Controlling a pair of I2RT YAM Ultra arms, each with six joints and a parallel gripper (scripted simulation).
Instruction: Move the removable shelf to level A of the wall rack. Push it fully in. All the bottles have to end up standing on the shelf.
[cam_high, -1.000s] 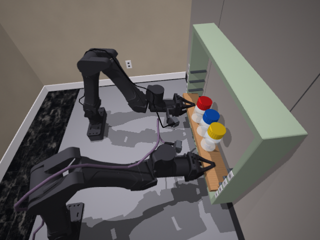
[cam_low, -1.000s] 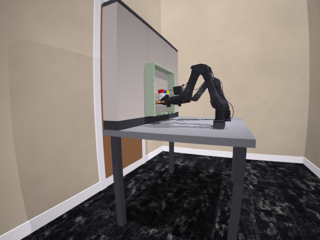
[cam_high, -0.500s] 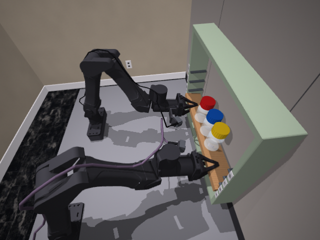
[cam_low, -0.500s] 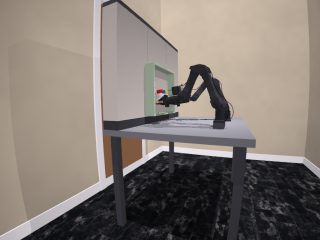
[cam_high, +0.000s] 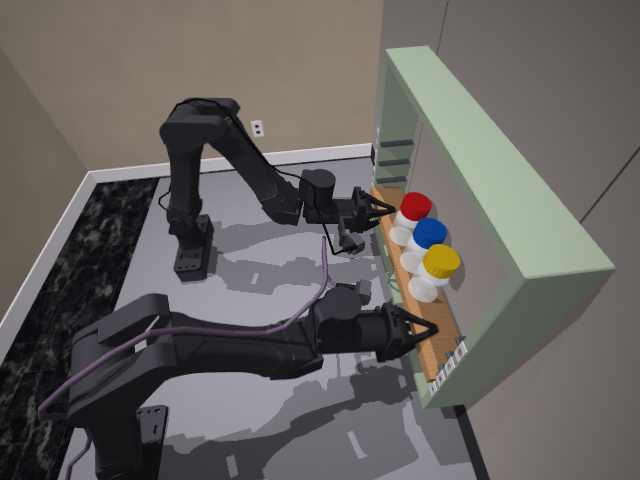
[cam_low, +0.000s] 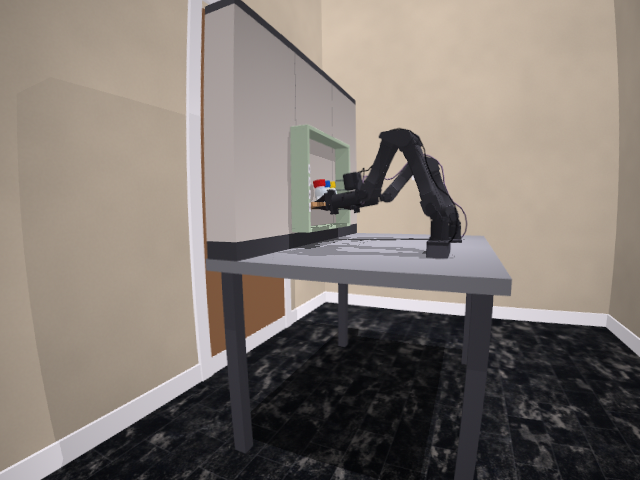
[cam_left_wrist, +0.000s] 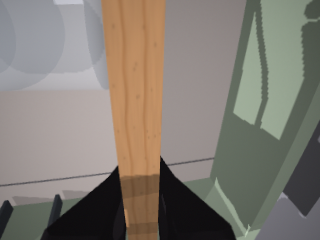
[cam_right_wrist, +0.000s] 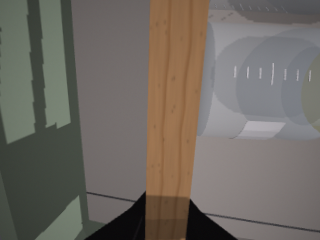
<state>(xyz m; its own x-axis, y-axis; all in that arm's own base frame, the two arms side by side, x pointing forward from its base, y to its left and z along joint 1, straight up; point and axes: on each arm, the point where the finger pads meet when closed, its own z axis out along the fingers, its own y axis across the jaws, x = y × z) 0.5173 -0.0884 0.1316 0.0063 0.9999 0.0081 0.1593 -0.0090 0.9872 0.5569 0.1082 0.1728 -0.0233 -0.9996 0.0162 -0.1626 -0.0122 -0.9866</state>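
Now: the rack slot 10 mm behind my left hand, 80 mm to the left of it and 40 mm above it. The rest, counted from my left hand: blue-capped bottle: 30 mm ahead, 160 mm to the right, 60 mm above; wooden shelf: 20 mm ahead, 150 mm to the right; red-capped bottle: 10 mm ahead, 90 mm to the right, 60 mm above.
Now: right hand 8 cm to the right of the yellow-capped bottle, 6 cm below it and 1 cm short of it. Round my right hand: green wall rack (15 cm to the left, 11 cm above, 1 cm ahead); then blue-capped bottle (14 cm to the left, 6 cm above); then wooden shelf (15 cm to the left).
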